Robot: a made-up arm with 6 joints. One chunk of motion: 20 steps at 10 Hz.
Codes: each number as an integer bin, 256 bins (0 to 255) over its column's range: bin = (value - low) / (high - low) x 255, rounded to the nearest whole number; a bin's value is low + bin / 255 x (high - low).
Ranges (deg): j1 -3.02..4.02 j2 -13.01..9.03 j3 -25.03..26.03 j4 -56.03..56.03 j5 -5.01..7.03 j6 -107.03..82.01
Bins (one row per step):
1: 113 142 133 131 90 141
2: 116 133 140 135 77 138
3: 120 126 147 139 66 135
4: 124 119 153 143 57 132
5: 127 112 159 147 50 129
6: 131 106 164 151 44 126
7: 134 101 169 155 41 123
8: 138 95 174 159 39 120
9: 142 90 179 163 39 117
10: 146 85 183 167 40 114
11: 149 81 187 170 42 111
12: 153 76 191 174 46 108
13: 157 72 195 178 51 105
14: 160 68 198 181 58 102
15: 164 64 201 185 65 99
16: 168 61 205 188 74 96
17: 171 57 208 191 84 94
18: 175 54 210 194 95 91
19: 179 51 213 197 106 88
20: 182 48 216 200 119 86
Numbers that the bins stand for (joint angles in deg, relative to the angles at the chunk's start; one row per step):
1: 0.10 -0.74 1.60 1.54 -0.76 -2.50
2: 0.18 -1.51 3.00 3.30 -1.37 -4.73
3: 0.29 -2.12 4.40 5.05 -1.89 -6.95
4: 0.40 -2.72 5.61 6.81 -2.32 -9.17
5: 0.49 -3.33 6.81 8.57 -2.65 -11.40
6: 0.60 -3.85 7.81 10.33 -2.93 -13.62
7: 0.68 -4.28 8.81 12.08 -3.07 -15.85
8: 0.79 -4.80 9.81 13.84 -3.17 -18.07
9: 0.90 -5.23 10.81 15.60 -3.17 -20.29
10: 1.01 -5.66 11.61 17.36 -3.12 -22.52
11: 1.09 -6.01 12.41 18.68 -3.03 -24.74
12: 1.20 -6.44 13.21 20.43 -2.84 -26.97
13: 1.31 -6.79 14.02 22.19 -2.60 -29.19
14: 1.40 -7.13 14.62 23.51 -2.27 -31.41
15: 1.51 -7.48 15.22 25.27 -1.94 -33.64
16: 1.62 -7.74 16.02 26.59 -1.52 -35.86
17: 1.70 -8.08 16.62 27.91 -1.04 -37.34
18: 1.81 -8.34 17.02 29.22 -0.52 -39.57
19: 1.92 -8.60 17.62 30.54 -0.01 -41.79
20: 2.00 -8.86 18.22 31.86 0.61 -43.28

